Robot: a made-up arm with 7 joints. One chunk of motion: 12 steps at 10 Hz.
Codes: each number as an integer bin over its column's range. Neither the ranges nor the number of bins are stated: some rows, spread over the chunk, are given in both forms.
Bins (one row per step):
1: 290 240 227 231 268 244 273
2: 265 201 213 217 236 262 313
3: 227 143 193 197 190 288 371
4: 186 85 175 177 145 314 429
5: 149 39 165 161 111 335 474
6: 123 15 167 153 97 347 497
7: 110 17 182 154 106 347 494
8: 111 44 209 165 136 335 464
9: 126 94 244 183 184 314 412
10: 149 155 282 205 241 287 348
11: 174 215 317 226 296 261 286
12: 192 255 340 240 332 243 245
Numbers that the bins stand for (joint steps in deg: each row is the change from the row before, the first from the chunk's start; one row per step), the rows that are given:
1: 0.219 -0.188 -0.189 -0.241 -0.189 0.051 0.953
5: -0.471 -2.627 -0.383 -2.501 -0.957 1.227 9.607
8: -0.657 -2.566 -0.246 -2.372 -0.835 1.227 9.177
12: -0.261 -0.006 0.165 0.050 0.124 0.039 -0.252
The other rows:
2: 0.096 -0.661 -0.233 -0.693 -0.345 0.284 2.676
3: -0.089 -1.365 -0.296 -1.339 -0.570 0.620 5.173
4: -0.290 -2.069 -0.352 -1.985 -0.791 0.956 7.670
6: -0.598 -2.918 -0.377 -2.760 -1.025 1.382 10.597
7: -0.662 -2.894 -0.330 -2.727 -0.981 1.382 10.468
9: -0.584 -1.959 -0.136 -1.791 -0.600 0.956 6.938
10: -0.471 -1.219 -0.017 -1.081 -0.321 0.607 4.182
11: -0.349 -0.491 0.093 -0.403 -0.052 0.271 1.513

